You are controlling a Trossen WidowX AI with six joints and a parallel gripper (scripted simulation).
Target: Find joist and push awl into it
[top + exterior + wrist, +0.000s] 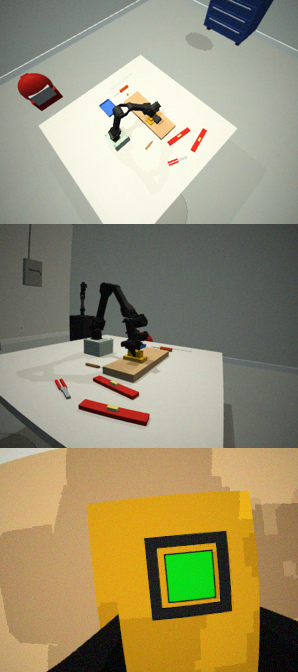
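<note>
My gripper tip is 420 mm to the right of the blue tray, 170 mm past it and 50 mm above it. Also, from my gripper tip: awl (190 mm behind, 120 mm to the right, 60 mm below); yellow stud finder (20 mm above); square indicator (30 mm above, 20 mm ahead).
</note>
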